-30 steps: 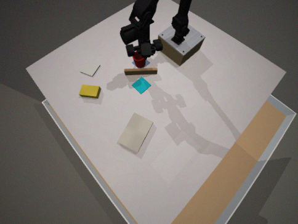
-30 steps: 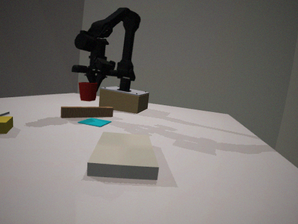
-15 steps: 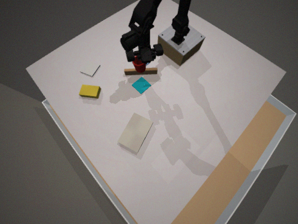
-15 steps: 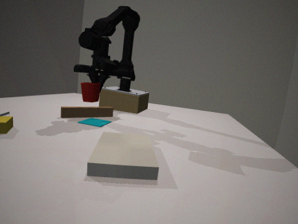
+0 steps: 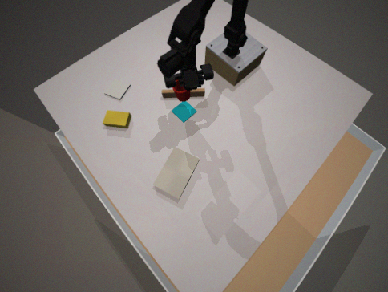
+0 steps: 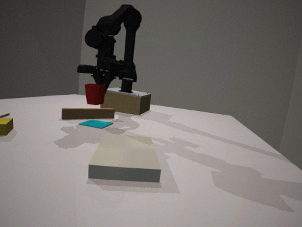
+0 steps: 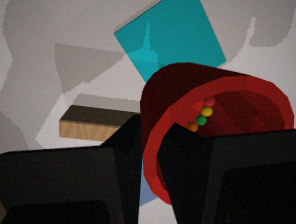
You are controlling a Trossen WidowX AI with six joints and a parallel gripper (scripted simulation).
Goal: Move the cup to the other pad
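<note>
My gripper tip is 11 cm above the turquoise pad, 5 cm short of it and 1 cm to the right of it. Round my gripper tip: grey-blue pad (12 cm to the right, 11 cm below, 8 cm behind); red cup (3 cm ahead, 2 cm to the right); wooden bar (9 cm below, 6 cm to the right, 1 cm behind).
</note>
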